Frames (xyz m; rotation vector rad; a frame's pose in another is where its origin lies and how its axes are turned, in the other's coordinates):
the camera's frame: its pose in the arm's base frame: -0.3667 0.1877 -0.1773 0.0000 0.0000 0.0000
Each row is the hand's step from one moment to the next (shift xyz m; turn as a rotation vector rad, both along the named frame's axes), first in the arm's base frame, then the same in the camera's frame.
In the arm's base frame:
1: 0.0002 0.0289 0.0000 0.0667 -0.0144 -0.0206
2: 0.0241 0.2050 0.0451 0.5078 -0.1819 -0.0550
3: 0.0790 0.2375 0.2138 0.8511 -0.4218 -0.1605
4: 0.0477 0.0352 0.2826 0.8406 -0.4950 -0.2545
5: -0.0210 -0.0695 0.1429 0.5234 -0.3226 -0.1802
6: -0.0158 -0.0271 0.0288 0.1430 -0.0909 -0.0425
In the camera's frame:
1: 0.0002 0.0289 0.0000 0.0667 -0.0144 -0.0206
2: 0.0241 0.2050 0.0451 0.5078 -0.1819 -0.0550
3: 0.0790 0.2375 0.2138 0.8511 -0.4218 -0.1605
4: 0.0477 0.0352 0.2826 0.8406 -0.4950 -0.2545
5: -0.0210 -0.0695 0.1429 0.5234 -0.3226 -0.1802
6: -0.0158 -0.0271 0.0288 0.1430 -0.0909 -0.0425

